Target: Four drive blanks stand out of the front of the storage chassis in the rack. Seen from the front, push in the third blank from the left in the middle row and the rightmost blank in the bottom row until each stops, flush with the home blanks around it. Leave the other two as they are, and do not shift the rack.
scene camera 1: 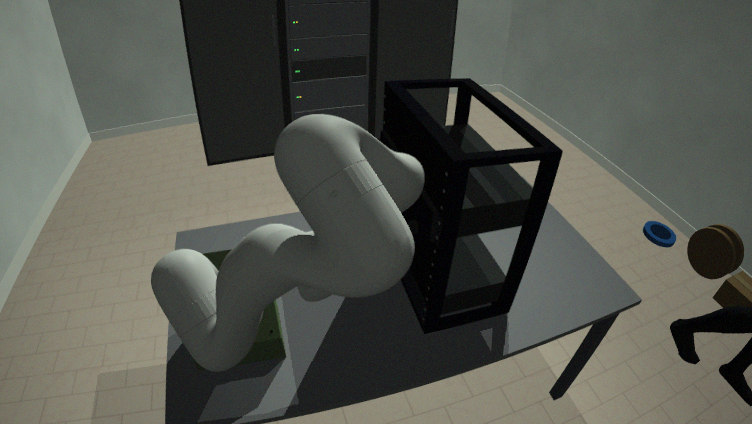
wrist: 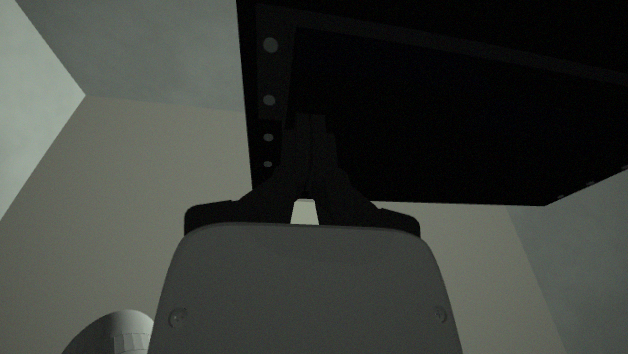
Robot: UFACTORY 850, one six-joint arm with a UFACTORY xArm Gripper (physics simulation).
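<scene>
The black rack [scene camera 1: 446, 237] [wrist: 254, 150] stands upright on the table. In the scene view its front faces left toward the arm and is seen edge-on. The storage chassis [scene camera 1: 495, 214] sits in the rack; its front is too dark to tell one drive blank from another, and the arm covers part of it. My gripper [wrist: 307, 127] is shut and empty, its fingertips together in front of the dark rack front, near the post with round holes at the left in the wrist view. Whether the tips touch anything cannot be told. The gripper is hidden behind the arm in the scene view.
The grey table [scene camera 1: 579, 279] carries the rack and the arm [scene camera 1: 352, 237] on its green base plate [scene camera 1: 272, 337]. A dark server cabinet [scene camera 1: 236, 79] stands behind. A blue ring [scene camera 1: 649, 240], a brown round object [scene camera 1: 710, 252] and part of a person's dark legs [scene camera 1: 684, 342] show at the right.
</scene>
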